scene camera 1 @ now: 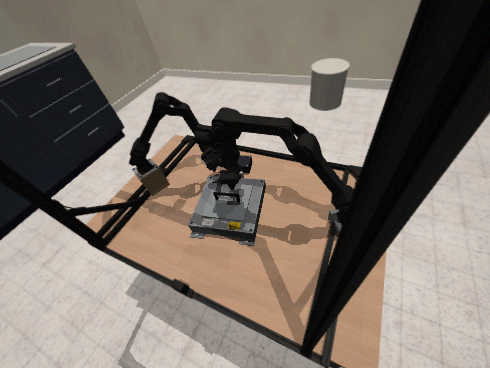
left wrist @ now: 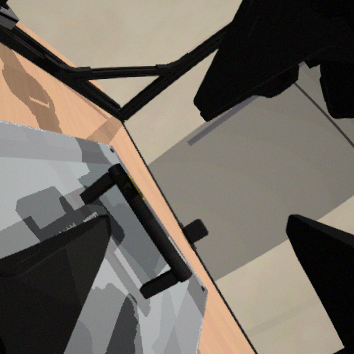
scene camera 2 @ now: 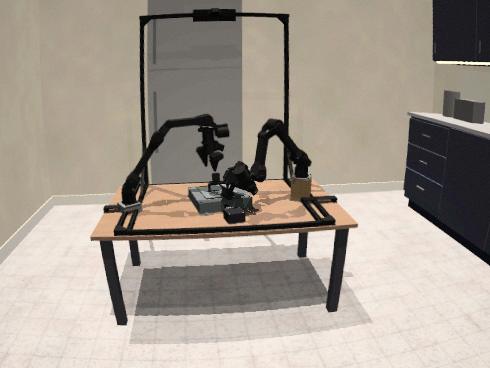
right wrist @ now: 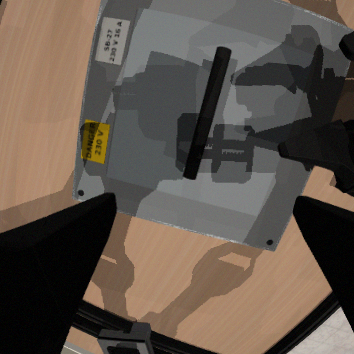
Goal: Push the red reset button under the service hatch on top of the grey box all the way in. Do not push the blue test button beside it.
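The grey box (scene camera 1: 199, 212) (scene camera 2: 200, 203) (right wrist: 280, 197) lies on the table. Its hatch (right wrist: 150, 32) is shut, with a black bar handle (scene camera 1: 228, 194) (left wrist: 152, 231) (right wrist: 208, 112) on top. The red reset button and blue test button do not show. My left gripper (scene camera 2: 241, 193) (left wrist: 199, 223) is open and empty, low beside the handle at the box's black-block side; a finger also shows at the right of the right wrist view. My right gripper (scene camera 2: 210, 167) (right wrist: 206, 203) is open and empty, pointing down above the box. In scene camera 1 the two grippers overlap.
A small black block (scene camera 1: 245, 163) (scene camera 2: 234, 215) stands beside the box. A black frame (scene camera 2: 175, 230) runs along the table edges, with tall posts. The left arm stands on a brown block (scene camera 1: 156, 181) (scene camera 2: 301, 189). The two arms are close together above the box.
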